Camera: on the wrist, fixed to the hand. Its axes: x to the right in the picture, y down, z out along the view.
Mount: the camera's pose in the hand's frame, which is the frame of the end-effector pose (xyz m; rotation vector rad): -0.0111 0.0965 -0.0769 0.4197 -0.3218 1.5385
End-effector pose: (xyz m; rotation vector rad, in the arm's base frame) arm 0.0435 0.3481 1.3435 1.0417 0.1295 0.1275
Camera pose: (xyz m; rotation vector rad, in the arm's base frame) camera 0.0155 0.4598 1.3892 1.3604 -1.0103 1.3547
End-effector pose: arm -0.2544 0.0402 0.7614 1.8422 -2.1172 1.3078
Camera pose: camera -0.3677 0.0893 0.7518 -0.0093 1.9541 -0.8482
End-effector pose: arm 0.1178 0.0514 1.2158 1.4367 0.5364 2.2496
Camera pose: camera 0.0385 -0.0430 1.2280 -1.5657 0.2455 -1.4332
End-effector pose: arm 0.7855 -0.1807 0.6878 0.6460 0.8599 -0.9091
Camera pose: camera 0.8386 -0.0702 0.6697 1.1927 -0.2571 0.2560
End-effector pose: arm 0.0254 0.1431 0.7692 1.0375 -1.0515 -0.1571
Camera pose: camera 0.0455 0.2500 0.8285 0.3123 -1.9569 1.2127
